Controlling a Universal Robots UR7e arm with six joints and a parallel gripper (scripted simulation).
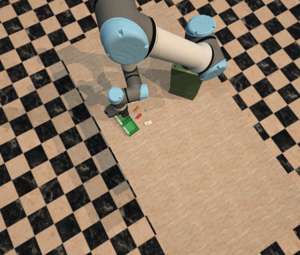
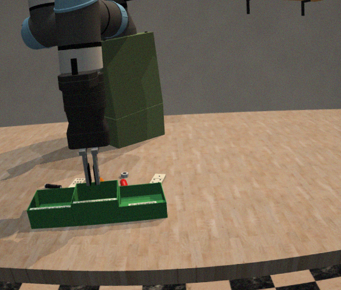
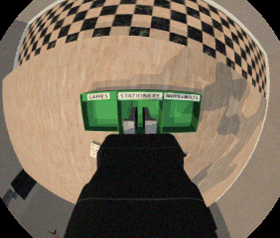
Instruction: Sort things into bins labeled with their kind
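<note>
Now: the white nut 170 mm behind my hand and 80 mm below it. From my hand the other things lie so: red cylinder: 110 mm behind, 80 mm below, 20 mm to the left; orange cylinder: 110 mm behind, 80 mm below, 30 mm to the right; three joined green bins: 60 mm below, 10 mm behind.
</note>
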